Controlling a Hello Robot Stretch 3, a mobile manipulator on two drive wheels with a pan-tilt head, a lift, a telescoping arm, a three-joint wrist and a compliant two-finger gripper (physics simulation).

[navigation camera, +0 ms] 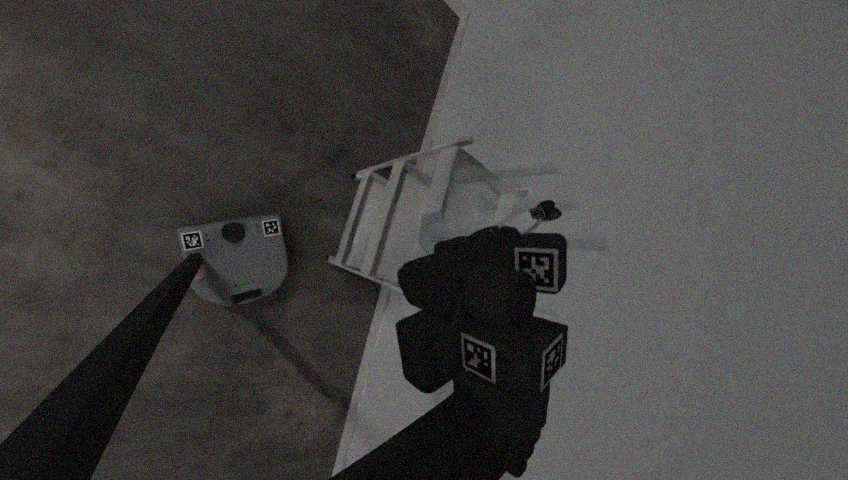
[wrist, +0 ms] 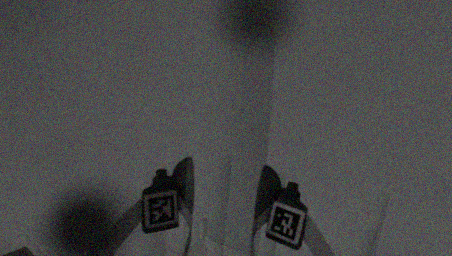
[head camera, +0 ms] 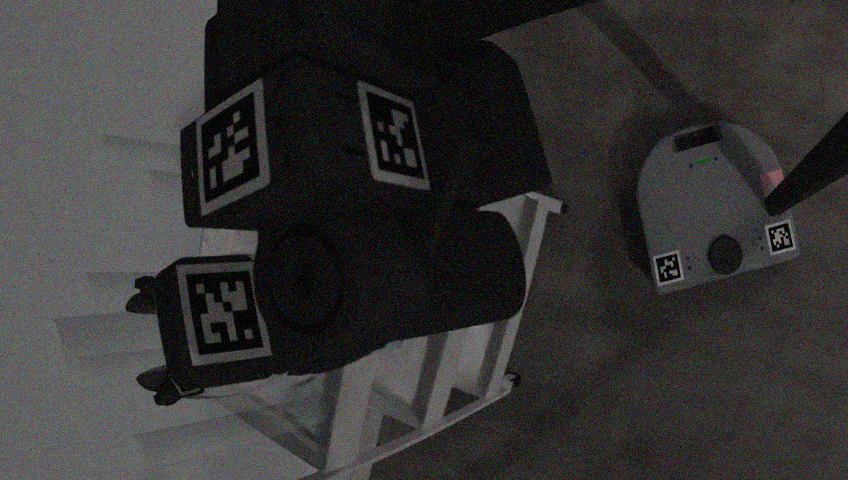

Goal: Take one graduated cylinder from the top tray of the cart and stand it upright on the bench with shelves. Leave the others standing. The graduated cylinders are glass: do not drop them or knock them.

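Places are measured from the robot's base along level axes (x ahead, y left, z up), in millimetres.
Pixels of known places: gripper, fingertip midpoint: [navigation camera: 553, 228] [wrist: 226, 181] [head camera: 143, 343]; robot's base, link origin: [navigation camera: 233, 231] [head camera: 723, 253].
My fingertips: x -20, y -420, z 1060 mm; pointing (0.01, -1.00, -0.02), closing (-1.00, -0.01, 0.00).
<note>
Ahead of a thing's pixels: the offset from my fingertips to its top centre. "spot": to the spot under its first point.
My gripper [head camera: 146, 342] [navigation camera: 546, 228] [wrist: 226, 181] is shut on a translucent graduated cylinder {dz +99, dx -2, dy +53 mm} [head camera: 101, 337] [navigation camera: 565, 205] [wrist: 232, 125]. The cylinder looks upright between the two fingertips and rises well above them; its lower part is hard to see. The gripper is above the cart {spot: dz -336, dx +111, dy -95 mm} [head camera: 339, 410] [navigation camera: 441, 184], at its wall side. Other faint cylinders stand near it; one {spot: dz -131, dx +104, dy -173 mm} [head camera: 184, 433] shows below the fingers in the head view, and another {dz -62, dx +118, dy -190 mm} [navigation camera: 523, 171] shows at the cart's far side in the navigation view. The bench with shelves cannot be made out.
The dark wrist and arm [head camera: 386, 267] [navigation camera: 499, 297] cover much of the cart's top. Clear glassware [navigation camera: 473, 205] shows on the cart by the wrist. A pale wall [head camera: 89, 71] [navigation camera: 714, 208] rises behind the cart. My grey base [head camera: 678, 208] [navigation camera: 261, 261] stands on the brown floor.
</note>
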